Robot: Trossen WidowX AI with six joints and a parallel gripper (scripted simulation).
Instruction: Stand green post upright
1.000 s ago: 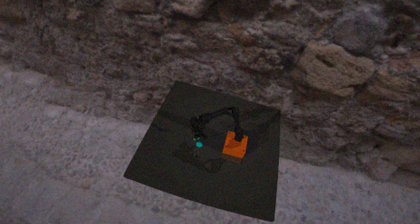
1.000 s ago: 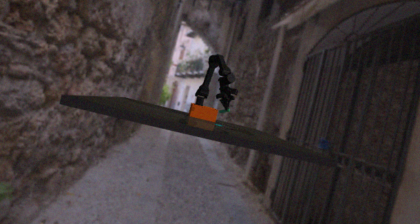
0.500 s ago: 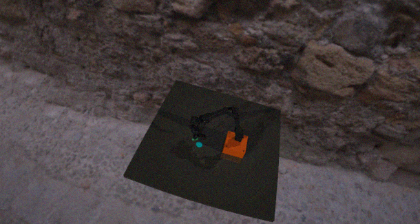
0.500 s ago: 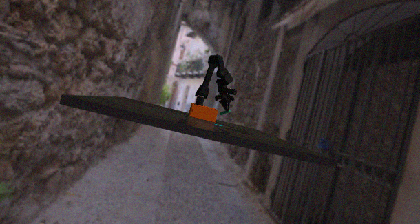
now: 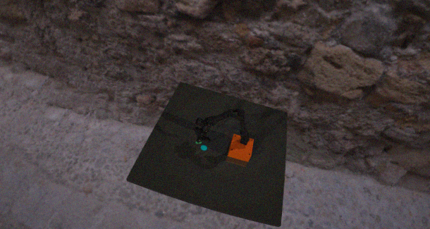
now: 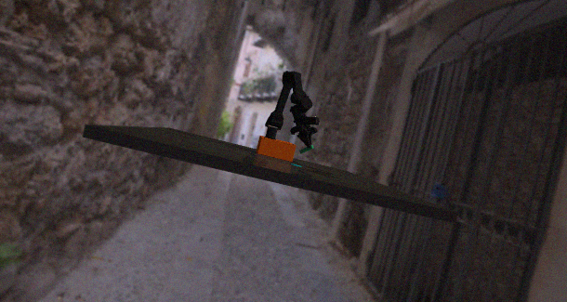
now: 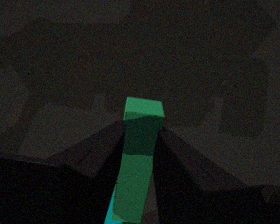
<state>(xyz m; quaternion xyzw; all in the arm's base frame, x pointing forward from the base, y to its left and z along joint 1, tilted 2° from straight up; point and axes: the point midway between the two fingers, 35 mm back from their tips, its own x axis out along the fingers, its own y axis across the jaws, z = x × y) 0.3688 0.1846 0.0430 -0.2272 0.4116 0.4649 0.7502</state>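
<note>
Right now my gripper tip is 6 cm past the cyan circle, 4 cm to the left of it and 10 cm above it. The rest, counted from my gripper tip: green post: 1 cm behind, 1 cm to the right, 1 cm below.
</note>
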